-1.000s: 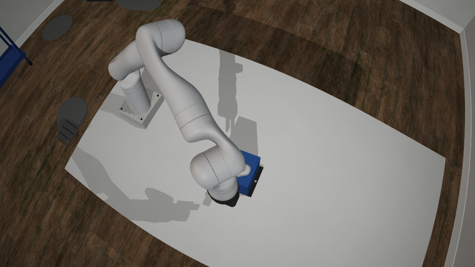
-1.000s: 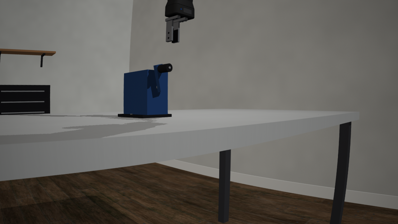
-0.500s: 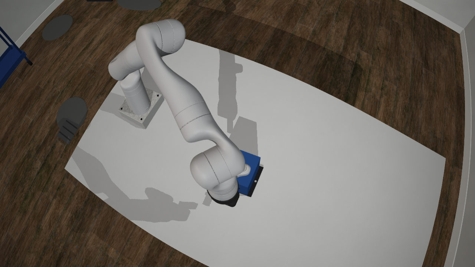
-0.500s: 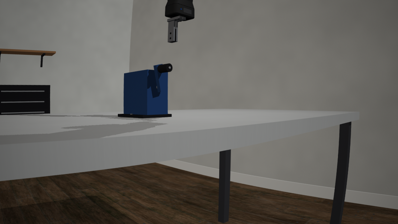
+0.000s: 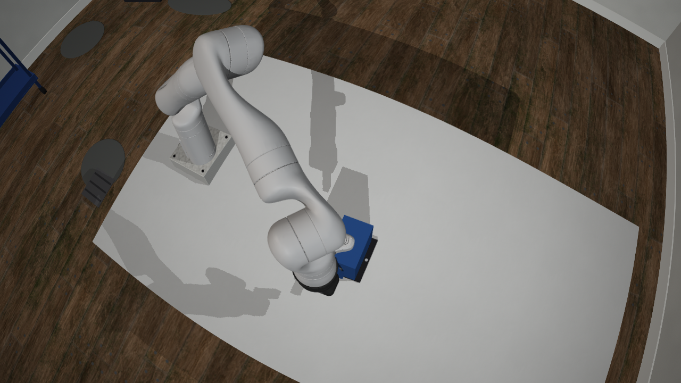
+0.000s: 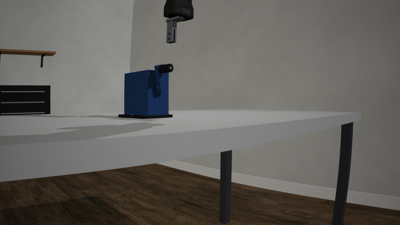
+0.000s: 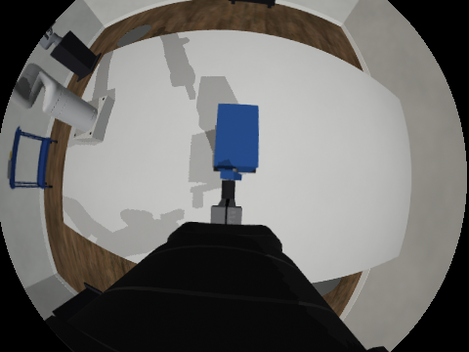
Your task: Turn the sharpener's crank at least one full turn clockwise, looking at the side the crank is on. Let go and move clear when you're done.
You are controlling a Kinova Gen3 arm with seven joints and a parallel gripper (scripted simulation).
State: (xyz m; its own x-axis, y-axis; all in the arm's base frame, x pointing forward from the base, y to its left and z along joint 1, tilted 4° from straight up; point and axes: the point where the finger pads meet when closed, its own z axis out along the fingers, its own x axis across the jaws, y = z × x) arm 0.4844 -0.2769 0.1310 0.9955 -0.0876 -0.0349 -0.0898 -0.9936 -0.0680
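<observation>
The black handle is 8 cm below my hand and 2 cm to the left of it. Also, from my hand: crank (9 cm below, 2 cm to the left).
</observation>
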